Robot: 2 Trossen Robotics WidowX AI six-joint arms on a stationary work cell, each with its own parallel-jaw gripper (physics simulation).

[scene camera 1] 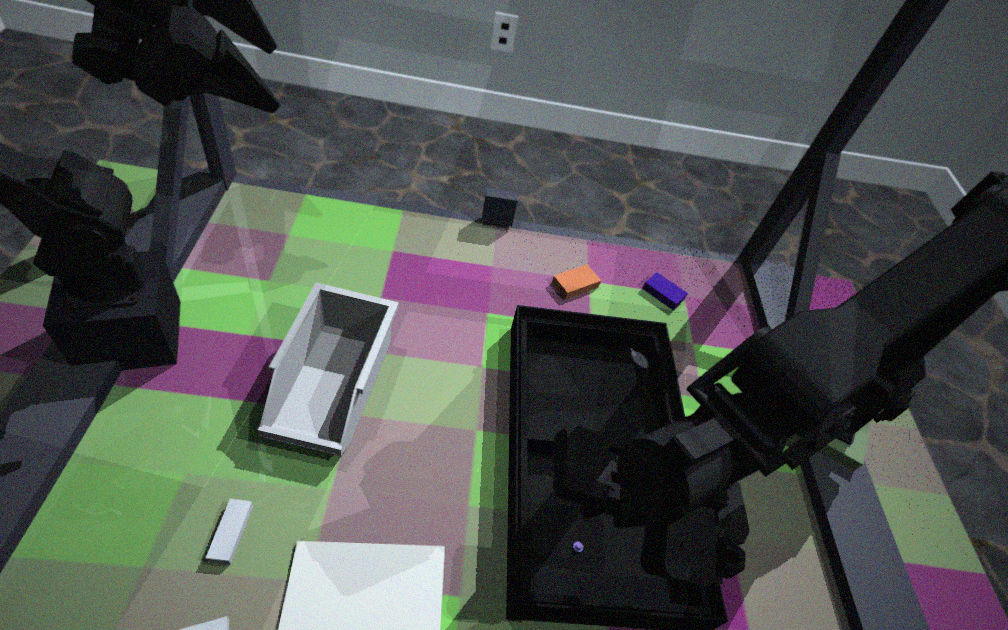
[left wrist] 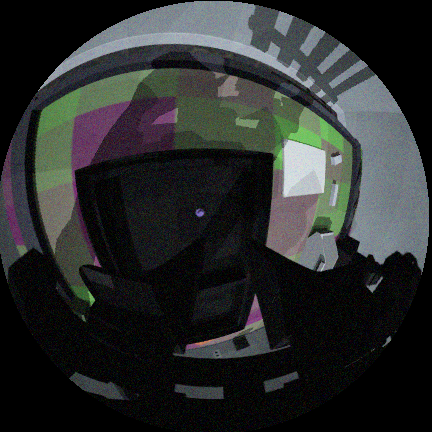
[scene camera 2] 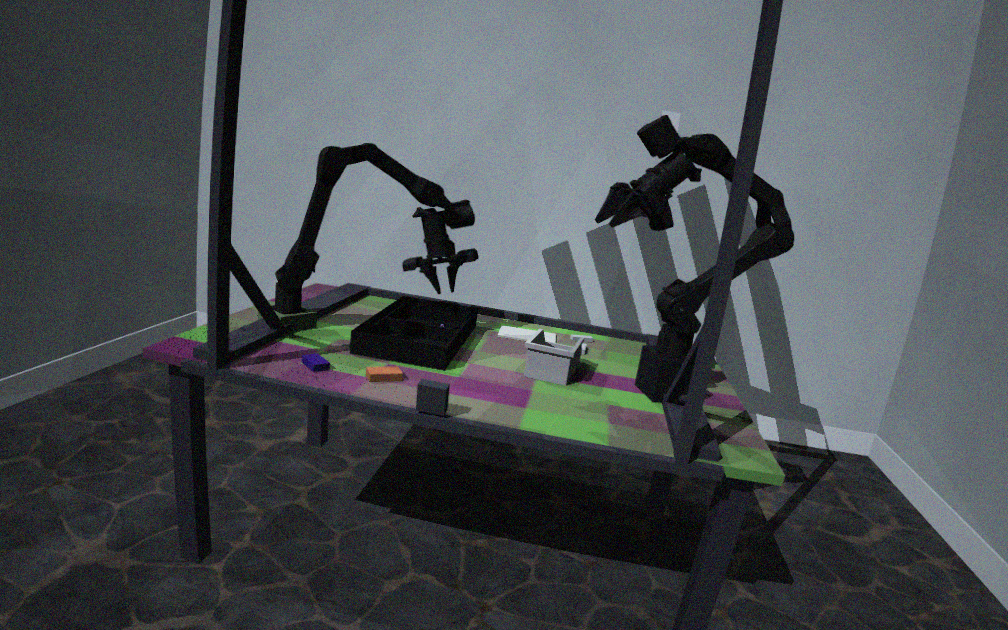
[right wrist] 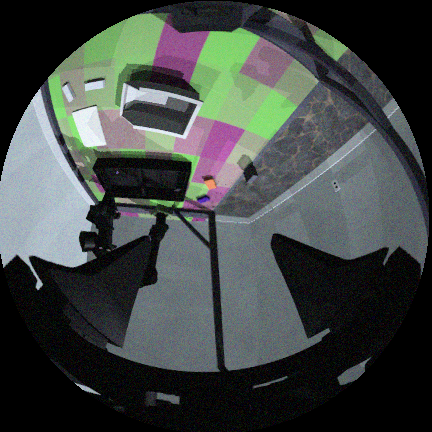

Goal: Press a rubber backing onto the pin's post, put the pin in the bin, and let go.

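Where they show: left gripper, fingertip midpoint: point(scene camera 1: 599, 518) point(left wrist: 224, 243) point(scene camera 2: 446, 293) point(right wrist: 109, 189); right gripper, fingertip midpoint: point(scene camera 1: 275, 78) point(scene camera 2: 603, 223) point(right wrist: 211, 241); left arm's base at its link origin: point(scene camera 2: 287, 309) point(right wrist: 160, 214); right arm's base at its link origin: point(scene camera 1: 106, 285) point(left wrist: 351, 257) point(scene camera 2: 673, 353).
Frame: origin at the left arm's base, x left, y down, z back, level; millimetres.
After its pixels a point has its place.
A small round lilac piece point(scene camera 1: 577, 546) @(x 334, y 27, z -200 mm) point(scene camera 2: 442, 325) @(x 331, y 29, z -202 mm) point(left wrist: 200, 212) @(x 333, y 26, z -199 mm) lies in the black tray point(scene camera 1: 514, 445) @(x 288, y -2, z -314 mm) point(scene camera 2: 401, 351) @(x 63, y 13, z -334 mm). A pale oval piece point(scene camera 1: 639, 358) @(x 49, y 30, z -243 mm) lies near the tray's far wall in scene camera 1. I cannot tell which is the pin and which the backing. The pale grey bin point(scene camera 1: 377, 349) @(x 296, y -38, z -504 mm) point(scene camera 2: 550, 365) @(x 252, y 2, z -582 mm) stands beside the tray, with a bare floor. My left gripper point(scene camera 2: 445, 291) @(x 334, y -55, z -199 mm) hangs above the tray, partly open and empty; its dark fingers are hard to make out in the left wrist view. My right gripper point(scene camera 1: 275, 79) @(x 269, y -306, z -638 mm) point(scene camera 2: 605, 223) @(x 269, y -306, z -638 mm) point(right wrist: 211, 241) @(x 269, y -306, z -638 mm) is wide open and empty, high above the table.
An orange block point(scene camera 1: 576, 281) @(x -18, y 22, z -379 mm) point(scene camera 2: 384, 374) @(x -37, y 24, z -395 mm) and a blue block point(scene camera 1: 665, 290) @(x -93, y 24, z -260 mm) point(scene camera 2: 315, 361) @(x -109, y 24, z -272 mm) lie beyond the tray. A dark cube point(scene camera 1: 499, 210) @(x -57, y 4, z -545 mm) point(scene camera 2: 432, 397) @(x -76, y 2, z -558 mm) stands at the table edge. A white panel point(scene camera 1: 364, 586) @(x 489, y 33, z -363 mm) point(left wrist: 304, 170) @(x 485, y 33, z -346 mm) and a white bar point(scene camera 1: 228, 530) @(x 523, y 26, z -507 mm) lie nearer the bin.
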